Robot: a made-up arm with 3 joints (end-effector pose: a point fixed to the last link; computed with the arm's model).
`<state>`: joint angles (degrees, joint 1 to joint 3).
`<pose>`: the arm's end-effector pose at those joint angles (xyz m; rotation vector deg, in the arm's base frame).
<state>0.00 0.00 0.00</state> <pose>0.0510 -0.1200 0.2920 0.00 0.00 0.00</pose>
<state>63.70 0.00 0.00</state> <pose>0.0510 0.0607 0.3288 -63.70 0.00 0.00</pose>
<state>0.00 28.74 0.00</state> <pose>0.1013 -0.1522 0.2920 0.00 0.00 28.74</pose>
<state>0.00 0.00 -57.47</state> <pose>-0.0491 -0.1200 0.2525 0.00 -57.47 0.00</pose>
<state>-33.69 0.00 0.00</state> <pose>0.0510 -0.1703 0.2041 33.69 0.00 0.00</pose>
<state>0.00 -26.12 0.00</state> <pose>0.0239 -0.0729 0.2920 0.00 0.00 -26.12</pose>
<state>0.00 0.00 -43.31</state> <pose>-0.0290 -0.1200 0.2714 0.00 -43.31 0.00</pose>
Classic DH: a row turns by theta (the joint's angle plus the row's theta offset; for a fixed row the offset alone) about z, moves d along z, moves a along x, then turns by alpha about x. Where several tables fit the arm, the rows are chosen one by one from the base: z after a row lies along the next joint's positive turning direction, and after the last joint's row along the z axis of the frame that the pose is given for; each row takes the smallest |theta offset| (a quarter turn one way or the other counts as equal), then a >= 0, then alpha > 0; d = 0 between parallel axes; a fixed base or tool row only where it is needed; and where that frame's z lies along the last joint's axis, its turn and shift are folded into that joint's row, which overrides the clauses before.
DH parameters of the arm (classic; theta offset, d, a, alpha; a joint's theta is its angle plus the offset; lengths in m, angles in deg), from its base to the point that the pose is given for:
base (fixed): -90 0.165 0 90
joint 1: 0 -0.139 0.038 -90
joint 2: -90 0.016 0.102 90
joint 3: 0 -0.082 -0.014 -90
tool (fixed): 180 0.111 0 0

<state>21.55 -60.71 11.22</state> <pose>0.0349 0.0263 0.2860 -13.51 -1.35 -61.47</pose>
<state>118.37 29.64 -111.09</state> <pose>-0.0035 0.0918 0.3580 -50.98 -40.04 106.94</pose>
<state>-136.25 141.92 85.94</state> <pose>0.1819 -0.0303 0.1804 -2.38 -71.71 59.53</pose>
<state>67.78 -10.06 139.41</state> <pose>0.0849 -0.1139 0.2391 -18.62 113.54 -81.75</pose>
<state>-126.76 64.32 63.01</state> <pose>0.2143 -0.0009 0.0762 69.96 -27.88 80.47</pose>
